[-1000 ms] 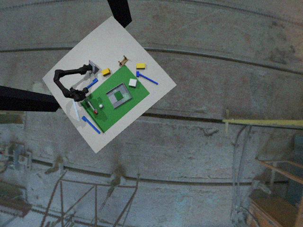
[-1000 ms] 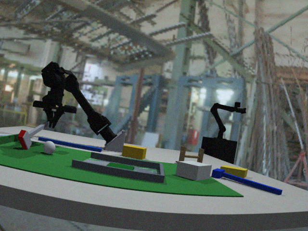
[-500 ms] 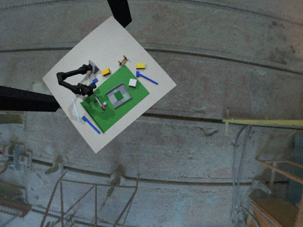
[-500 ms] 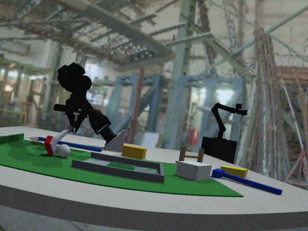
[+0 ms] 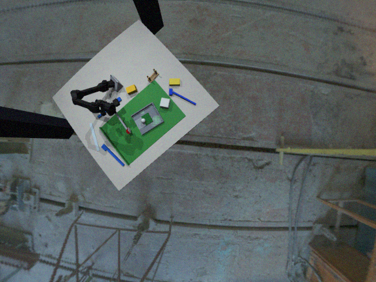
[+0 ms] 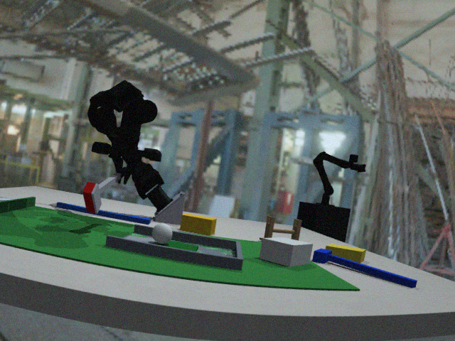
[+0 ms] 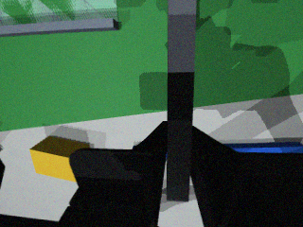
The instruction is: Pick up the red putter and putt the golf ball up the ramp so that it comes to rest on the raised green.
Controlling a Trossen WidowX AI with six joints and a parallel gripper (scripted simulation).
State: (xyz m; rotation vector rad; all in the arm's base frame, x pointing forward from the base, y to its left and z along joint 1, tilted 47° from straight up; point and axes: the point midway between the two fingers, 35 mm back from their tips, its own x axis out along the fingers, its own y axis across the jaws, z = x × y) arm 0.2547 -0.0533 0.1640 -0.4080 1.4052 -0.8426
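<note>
The red putter lies 110 mm ahead of my gripper tip and 30 mm to the right of it. Round my gripper tip: white block (360 mm to the left, 280 mm ahead, 80 mm below); white golf ball (240 mm ahead, 90 mm to the left, 80 mm below); white bar (380 mm to the right, 110 mm below, 50 mm behind).
</note>
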